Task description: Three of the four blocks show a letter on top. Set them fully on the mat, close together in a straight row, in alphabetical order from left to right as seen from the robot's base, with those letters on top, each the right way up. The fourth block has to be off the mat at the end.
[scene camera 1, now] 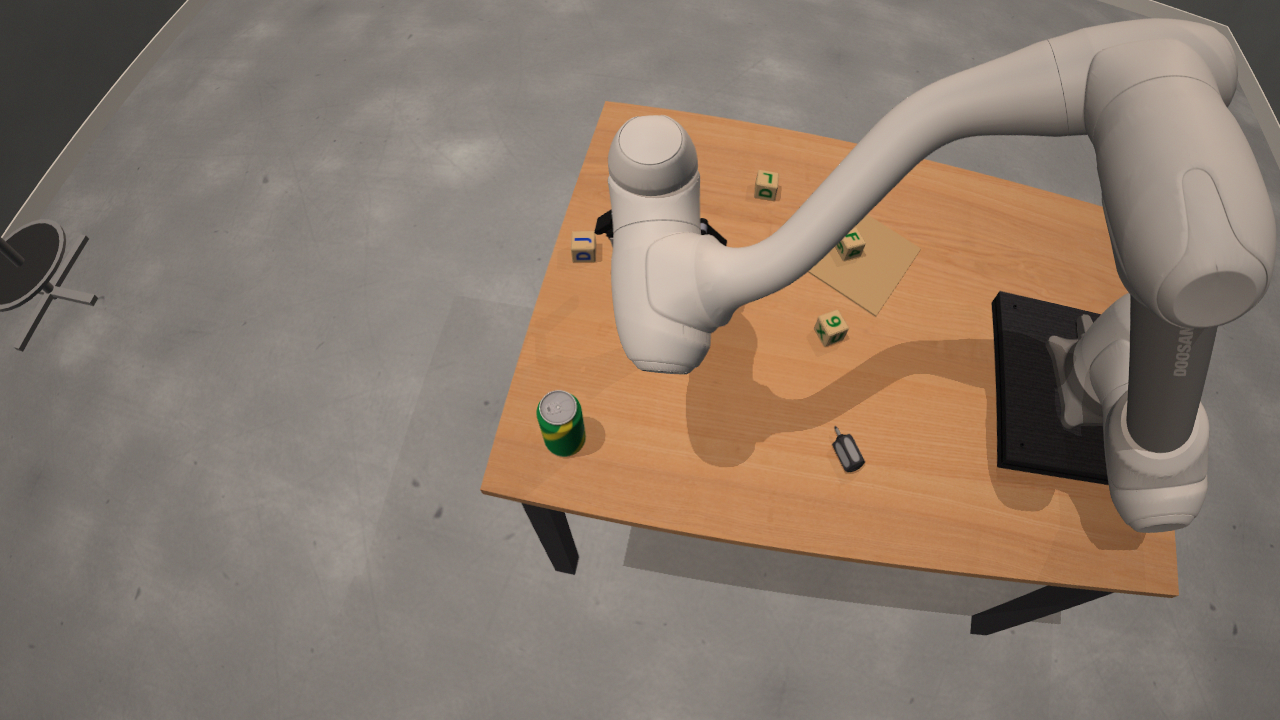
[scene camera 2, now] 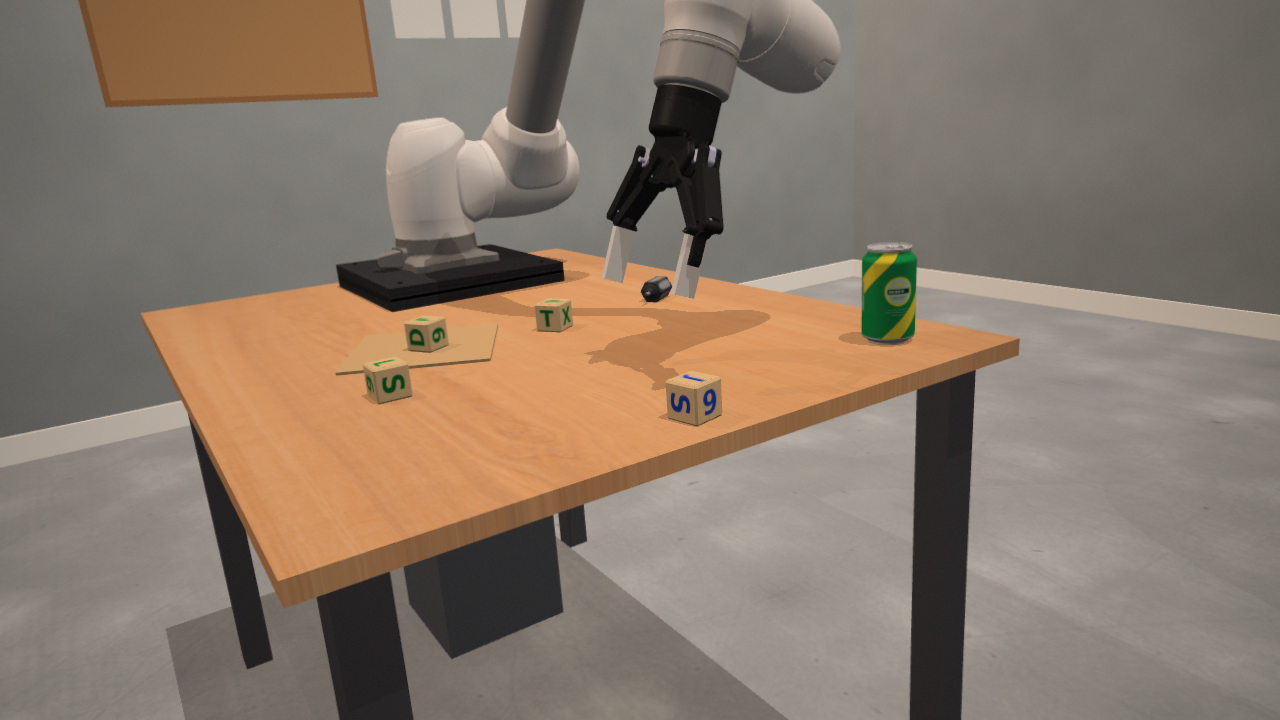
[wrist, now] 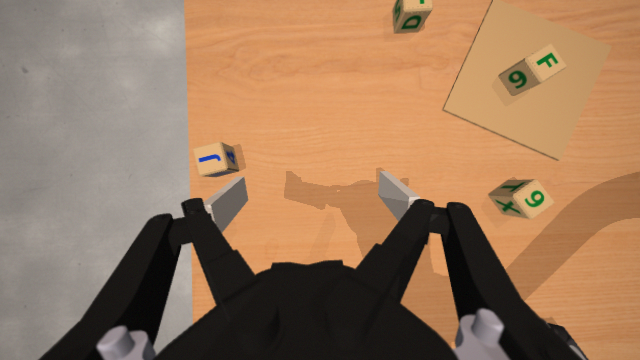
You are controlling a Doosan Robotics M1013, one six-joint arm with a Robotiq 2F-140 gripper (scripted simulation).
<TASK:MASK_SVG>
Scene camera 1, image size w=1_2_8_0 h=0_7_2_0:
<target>tan mat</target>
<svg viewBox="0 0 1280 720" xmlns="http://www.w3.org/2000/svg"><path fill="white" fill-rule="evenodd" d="M866 215L855 226L866 242L862 255L843 261L834 247L808 273L835 289L873 316L877 316L921 248L876 219Z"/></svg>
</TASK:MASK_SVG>
